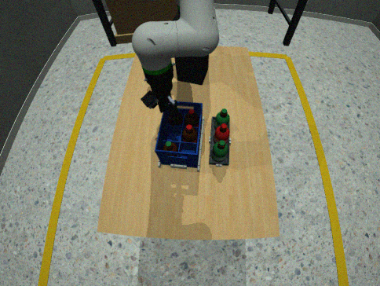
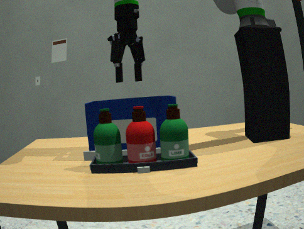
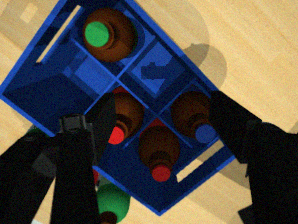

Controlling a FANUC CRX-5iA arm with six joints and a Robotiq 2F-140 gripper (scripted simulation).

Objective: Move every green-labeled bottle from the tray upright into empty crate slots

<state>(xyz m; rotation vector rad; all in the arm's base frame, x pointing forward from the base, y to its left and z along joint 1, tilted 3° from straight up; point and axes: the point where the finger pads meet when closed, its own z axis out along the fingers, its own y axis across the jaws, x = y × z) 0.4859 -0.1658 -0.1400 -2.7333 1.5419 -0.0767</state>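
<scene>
The red cola bottle lies 30 mm ahead of my hand, 240 mm to the left of it and 170 mm below it. Round my hand: blue crate (10 mm ahead, 40 mm to the left, 170 mm below); then tray (30 mm ahead, 240 mm to the left, 250 mm below).
</scene>
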